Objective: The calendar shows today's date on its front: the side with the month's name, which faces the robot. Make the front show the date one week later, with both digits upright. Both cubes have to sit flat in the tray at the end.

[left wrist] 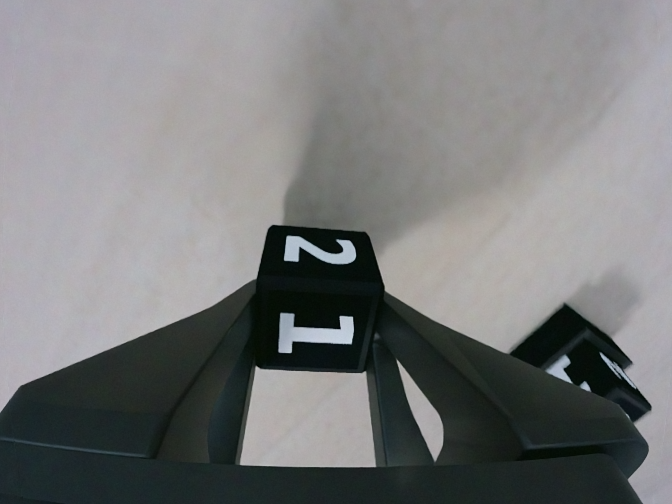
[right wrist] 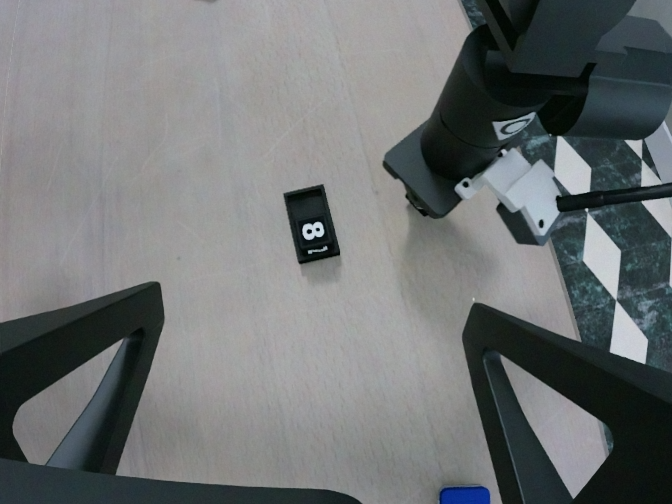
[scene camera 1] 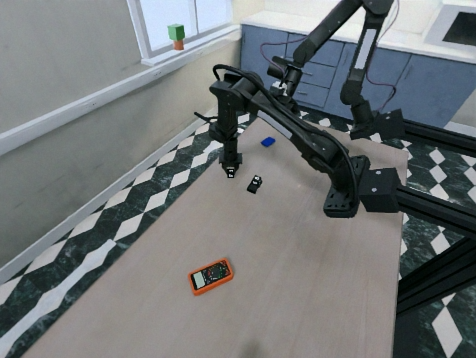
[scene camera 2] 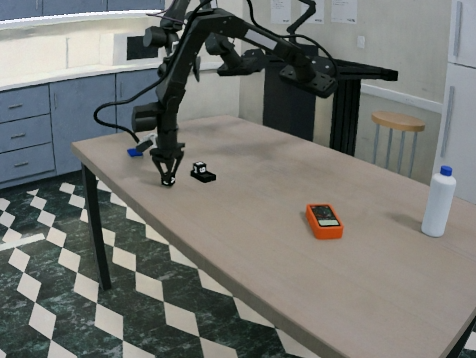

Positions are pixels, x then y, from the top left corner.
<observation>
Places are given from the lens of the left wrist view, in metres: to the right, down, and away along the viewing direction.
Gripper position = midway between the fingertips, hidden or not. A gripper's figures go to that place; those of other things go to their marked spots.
my left gripper (left wrist: 314, 301): -0.01, 0.01, 0.12
black calendar tray (left wrist: 560, 336): 0.09, 0.04, 0.15
black number cube (left wrist: 586, 367): 0.10, 0.05, 0.14
</observation>
